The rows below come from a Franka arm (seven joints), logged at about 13 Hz.
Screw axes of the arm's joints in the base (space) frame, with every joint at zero. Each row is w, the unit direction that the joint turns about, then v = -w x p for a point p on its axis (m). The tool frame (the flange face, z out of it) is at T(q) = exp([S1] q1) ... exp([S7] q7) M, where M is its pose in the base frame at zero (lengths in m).
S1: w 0 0 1 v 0.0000 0.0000 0.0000
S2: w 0 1 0 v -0.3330 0.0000 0.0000
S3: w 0 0 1 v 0.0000 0.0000 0.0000
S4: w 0 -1 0 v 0.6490 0.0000 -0.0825
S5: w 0 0 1 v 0.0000 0.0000 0.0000
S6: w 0 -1 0 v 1.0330 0.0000 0.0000
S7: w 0 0 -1 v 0.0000 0.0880 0.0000
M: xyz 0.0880 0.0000 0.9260 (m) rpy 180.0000 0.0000 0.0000 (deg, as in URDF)
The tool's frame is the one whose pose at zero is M.
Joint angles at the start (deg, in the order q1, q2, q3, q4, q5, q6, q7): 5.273 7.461 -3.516 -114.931 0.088 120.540 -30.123
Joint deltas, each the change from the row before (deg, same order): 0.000 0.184 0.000 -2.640 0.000 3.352 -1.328; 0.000 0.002 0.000 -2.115 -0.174 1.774 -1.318; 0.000 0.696 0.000 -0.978 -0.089 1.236 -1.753; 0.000 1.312 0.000 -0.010 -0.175 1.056 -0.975; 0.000 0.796 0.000 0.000 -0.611 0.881 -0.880
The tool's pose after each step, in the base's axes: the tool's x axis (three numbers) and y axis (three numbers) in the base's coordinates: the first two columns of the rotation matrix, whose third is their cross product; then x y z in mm. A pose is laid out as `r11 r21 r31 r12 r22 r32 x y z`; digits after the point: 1 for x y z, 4 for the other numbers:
0.8367 0.5472 -0.0231 0.5473 -0.8369 -0.0060 570.3 18.2 372.3
0.8227 0.5677 -0.0293 0.5678 -0.8232 -0.0077 563.7 17.8 358.6
0.8041 0.5934 -0.0364 0.5934 -0.8048 -0.0114 561.5 17.6 346.1
0.7924 0.6086 -0.0421 0.6087 -0.7933 -0.0117 563.7 17.6 334.7
0.7785 0.6260 -0.0461 0.6265 -0.7794 -0.0044 565.4 17.4 328.2

